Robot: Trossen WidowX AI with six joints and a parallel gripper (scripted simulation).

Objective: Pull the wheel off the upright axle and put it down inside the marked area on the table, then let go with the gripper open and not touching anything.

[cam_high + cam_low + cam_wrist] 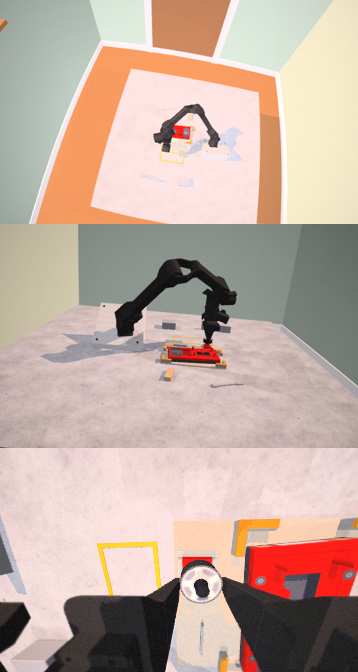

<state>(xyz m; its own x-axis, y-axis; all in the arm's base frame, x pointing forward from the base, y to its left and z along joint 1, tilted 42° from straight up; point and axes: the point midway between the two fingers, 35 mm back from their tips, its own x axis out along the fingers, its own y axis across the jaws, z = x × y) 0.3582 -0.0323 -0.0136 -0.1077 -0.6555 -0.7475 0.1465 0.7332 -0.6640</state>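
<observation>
Right now the upright axle is 1 cm below my gripper tip. Round my gripper tip: long grey block 12 cm ahead, 27 cm to the left, 3 cm below; then wheel right at my gripper tip; then thin grey bar 1 cm behind, 32 cm to the right, 4 cm below.
</observation>
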